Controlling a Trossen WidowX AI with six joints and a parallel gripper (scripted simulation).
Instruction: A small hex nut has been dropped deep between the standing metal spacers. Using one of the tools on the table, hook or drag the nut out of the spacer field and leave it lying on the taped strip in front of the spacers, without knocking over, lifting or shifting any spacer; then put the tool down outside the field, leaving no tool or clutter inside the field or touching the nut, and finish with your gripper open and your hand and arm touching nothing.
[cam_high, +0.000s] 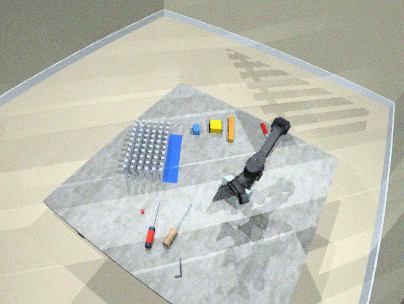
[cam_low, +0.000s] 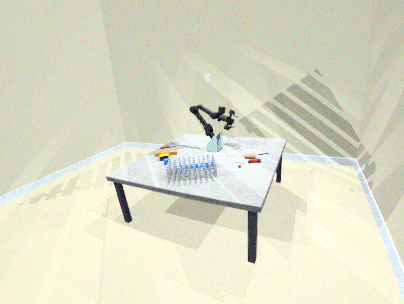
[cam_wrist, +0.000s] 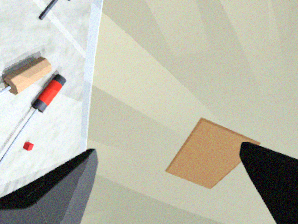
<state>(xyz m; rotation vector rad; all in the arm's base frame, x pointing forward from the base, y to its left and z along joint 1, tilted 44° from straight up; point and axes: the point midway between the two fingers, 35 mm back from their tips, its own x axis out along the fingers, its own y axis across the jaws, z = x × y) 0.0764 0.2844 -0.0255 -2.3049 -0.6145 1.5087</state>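
Now: the wooden-handled tool 280 mm below my gripper tip, 130 mm ahead of it and 40 mm to the left of it. The rest, counted from my gripper tip: blue taped strip (390 mm ahead, 290 mm below, 280 mm to the right); then small red cube (320 mm ahead, 280 mm below, 110 mm to the left); then blue block (540 mm to the right, 390 mm ahead, 270 mm below).
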